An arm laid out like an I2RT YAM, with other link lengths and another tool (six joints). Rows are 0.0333 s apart.
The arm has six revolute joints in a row. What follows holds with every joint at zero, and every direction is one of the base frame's. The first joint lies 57.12 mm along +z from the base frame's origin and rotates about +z. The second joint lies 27 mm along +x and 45.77 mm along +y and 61.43 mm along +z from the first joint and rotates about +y. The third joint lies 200.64 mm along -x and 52.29 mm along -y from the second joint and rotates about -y. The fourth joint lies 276.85 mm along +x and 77.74 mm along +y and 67.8 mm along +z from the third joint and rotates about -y. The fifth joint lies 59.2 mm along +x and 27.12 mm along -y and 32.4 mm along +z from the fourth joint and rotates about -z. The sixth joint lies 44.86 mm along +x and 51.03 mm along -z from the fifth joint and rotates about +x. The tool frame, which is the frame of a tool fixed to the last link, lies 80 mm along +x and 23 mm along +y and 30 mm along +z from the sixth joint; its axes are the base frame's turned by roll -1.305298, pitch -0.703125 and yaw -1.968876 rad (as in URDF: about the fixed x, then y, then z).
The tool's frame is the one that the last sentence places.
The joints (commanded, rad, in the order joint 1, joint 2, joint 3, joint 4, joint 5, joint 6), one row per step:
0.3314 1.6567 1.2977 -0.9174 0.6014 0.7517
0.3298 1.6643 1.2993 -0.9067 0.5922 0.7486
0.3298 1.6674 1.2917 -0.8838 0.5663 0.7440
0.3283 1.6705 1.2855 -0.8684 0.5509 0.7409
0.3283 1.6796 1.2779 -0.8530 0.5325 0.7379
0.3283 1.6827 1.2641 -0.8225 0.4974 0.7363
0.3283 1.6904 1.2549 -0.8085 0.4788 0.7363
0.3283 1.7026 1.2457 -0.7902 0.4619 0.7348
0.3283 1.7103 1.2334 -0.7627 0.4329 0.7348
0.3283 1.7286 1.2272 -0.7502 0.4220 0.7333
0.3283 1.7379 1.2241 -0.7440 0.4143 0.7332
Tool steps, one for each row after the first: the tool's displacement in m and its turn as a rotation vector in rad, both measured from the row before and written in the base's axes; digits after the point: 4 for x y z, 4 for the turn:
0.0019 0.0011 -0.0022 0.0086 -0.0002 0.0035
0.0016 0.0035 -0.0041 0.0254 -0.0015 0.0115
0.0010 0.0015 -0.0033 0.0145 0.0003 0.0058
0.0006 0.0023 -0.0062 0.0149 0.0081 0.0082
0.0012 0.0044 -0.0060 0.0352 -0.0015 0.0125
-0.0001 0.0021 -0.0062 0.0157 0.0084 0.0060
0.0004 0.0021 -0.0075 0.0135 0.0086 0.0067
0.0008 0.0037 -0.0068 0.0284 0.0018 0.0093
-0.0002 0.0013 -0.0088 0.0053 0.0151 0.0048
-0.0002 0.0008 -0.0045 0.0049 0.0083 0.0025

